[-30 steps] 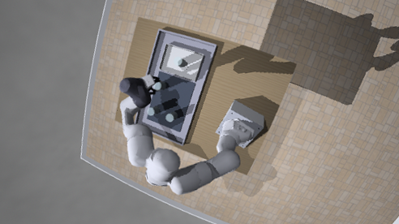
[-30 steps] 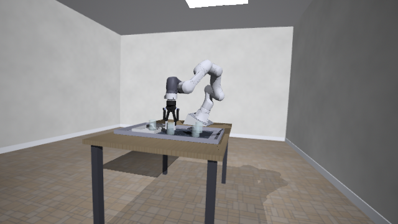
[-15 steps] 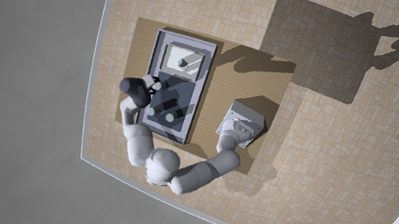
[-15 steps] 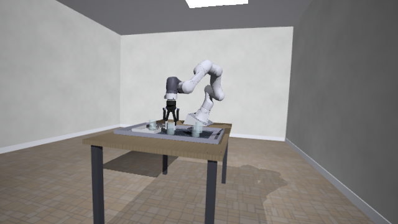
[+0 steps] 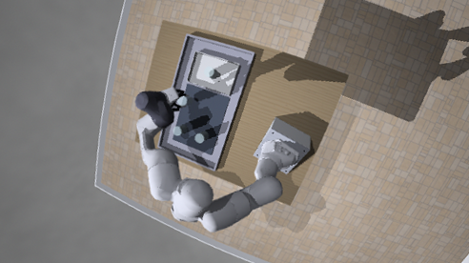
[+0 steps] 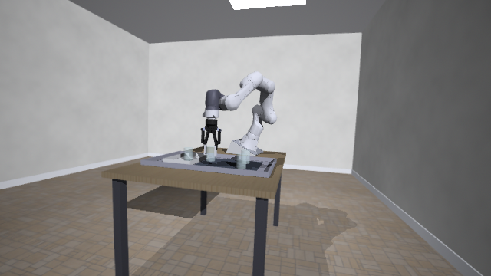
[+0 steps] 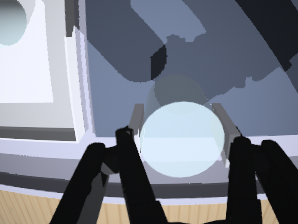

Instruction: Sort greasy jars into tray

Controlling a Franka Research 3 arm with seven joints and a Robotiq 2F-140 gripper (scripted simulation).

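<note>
Right now the white tray is 22 cm to the right of my hand, 9 cm below it and 8 cm behind it. The rest, counted from my hand: dark drying mat: 11 cm behind, 10 cm below, 9 cm to the left.
</note>
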